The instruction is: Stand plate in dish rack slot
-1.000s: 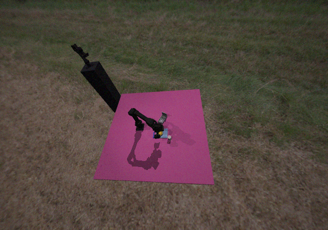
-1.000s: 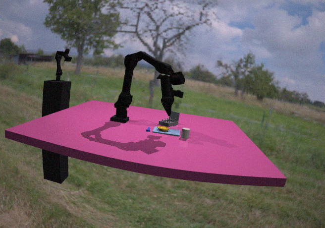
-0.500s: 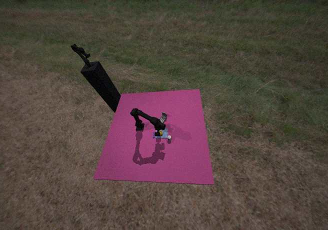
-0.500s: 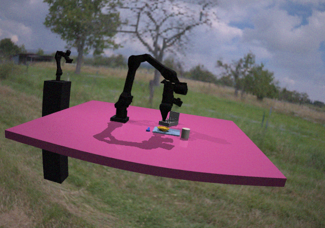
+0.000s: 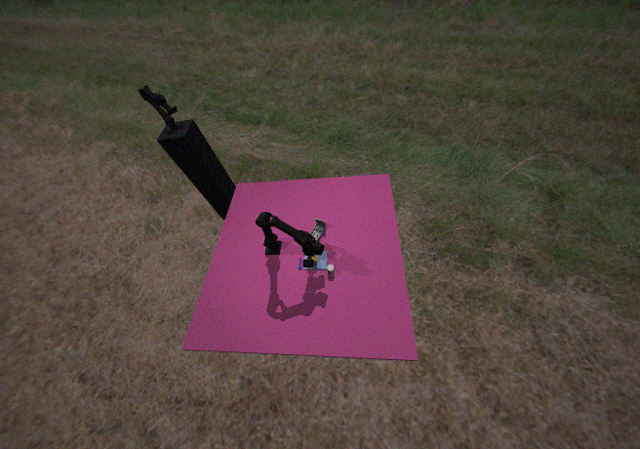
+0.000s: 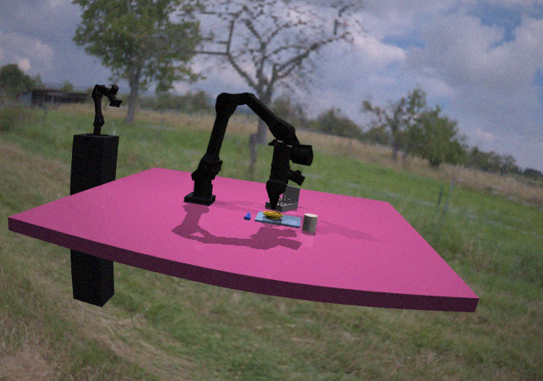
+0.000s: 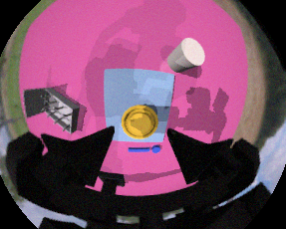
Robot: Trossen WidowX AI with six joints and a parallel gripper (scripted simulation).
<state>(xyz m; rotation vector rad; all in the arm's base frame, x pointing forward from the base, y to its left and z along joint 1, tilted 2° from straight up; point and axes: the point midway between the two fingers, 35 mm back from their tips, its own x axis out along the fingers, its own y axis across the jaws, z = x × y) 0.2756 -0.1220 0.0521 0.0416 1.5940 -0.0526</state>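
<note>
My gripper tip is 3 cm above the yellow plate. From my gripper tip the other things lie so: cream cylinder cup 12 cm ahead, 7 cm to the right, 2 cm below; then blue spoon 8 cm behind, 2 cm to the right, 4 cm below; then light blue mat 2 cm ahead, 1 cm to the left, 4 cm below.
</note>
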